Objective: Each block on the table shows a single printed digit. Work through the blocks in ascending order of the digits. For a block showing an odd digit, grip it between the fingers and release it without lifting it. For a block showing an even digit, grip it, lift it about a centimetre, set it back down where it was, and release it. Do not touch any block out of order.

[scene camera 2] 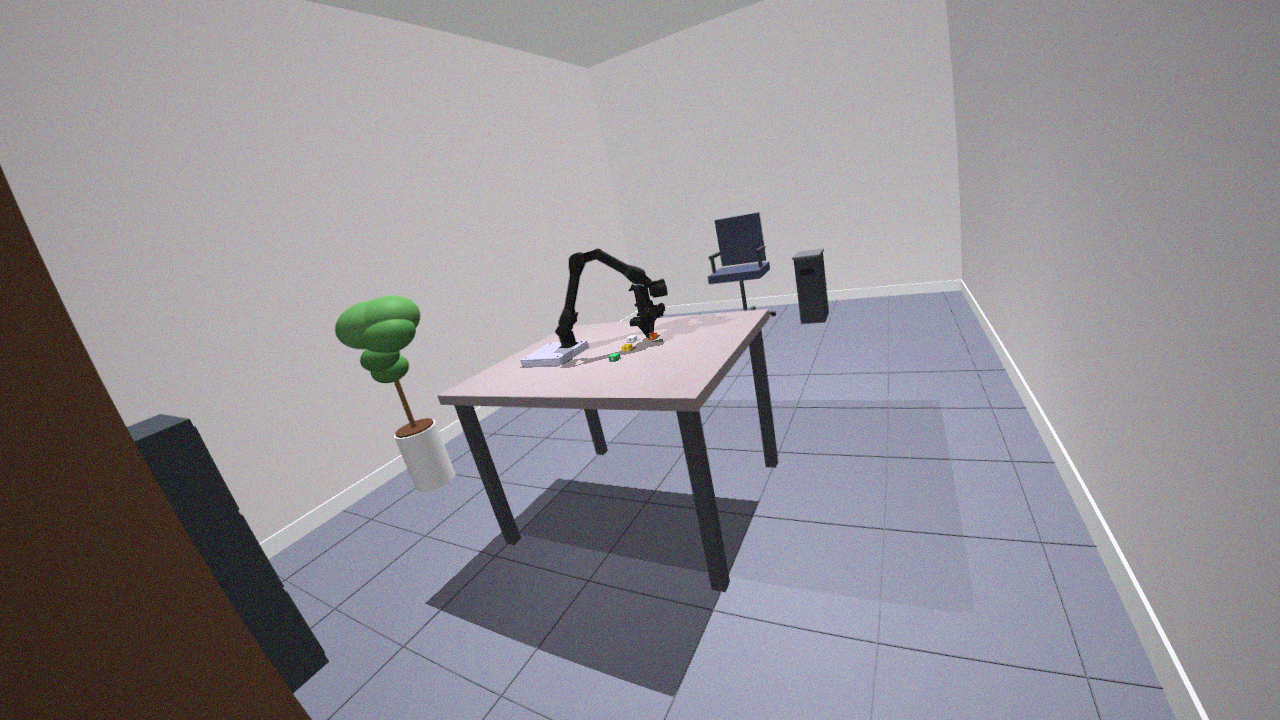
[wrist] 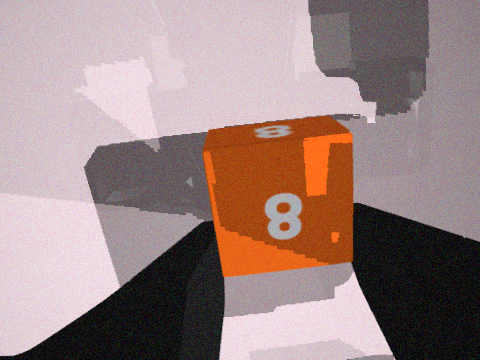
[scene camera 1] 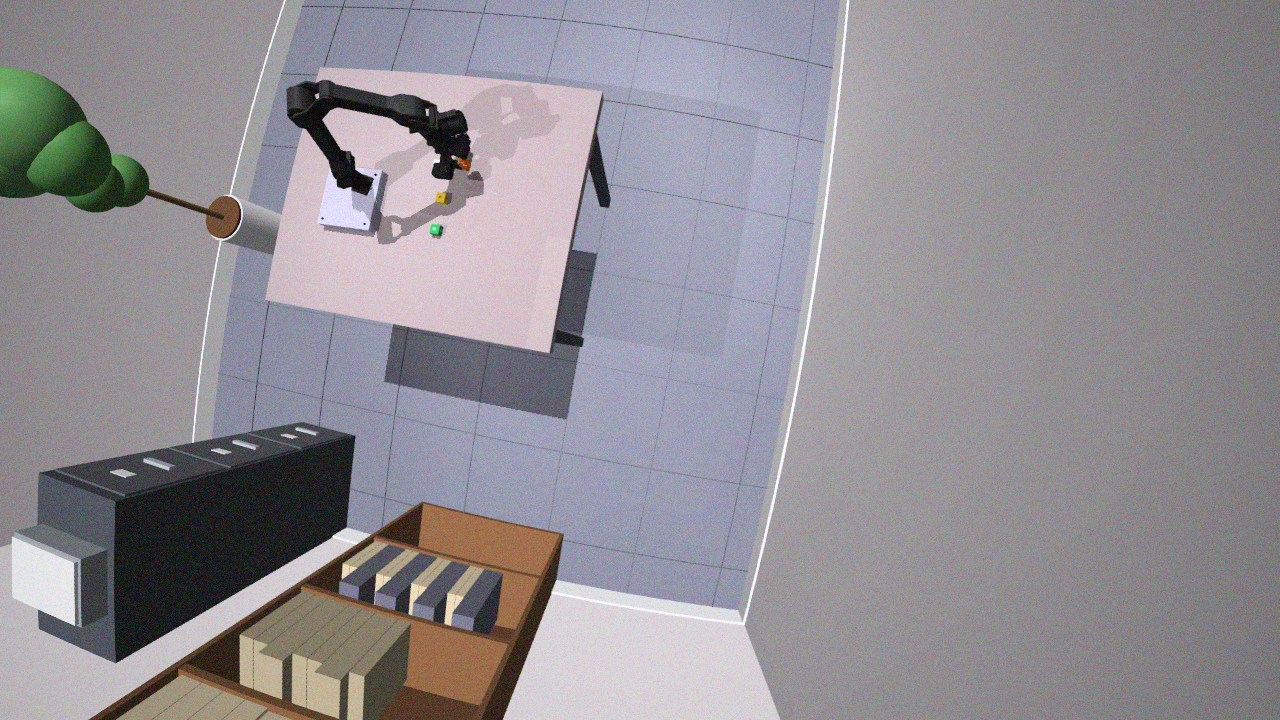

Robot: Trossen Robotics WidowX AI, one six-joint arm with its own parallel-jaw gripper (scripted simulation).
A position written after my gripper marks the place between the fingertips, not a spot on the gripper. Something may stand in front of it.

My gripper (scene camera 1: 461, 164) carries an orange block.
My gripper is seen too in scene camera 2 (scene camera 2: 650, 336) and in the wrist view (wrist: 281, 229).
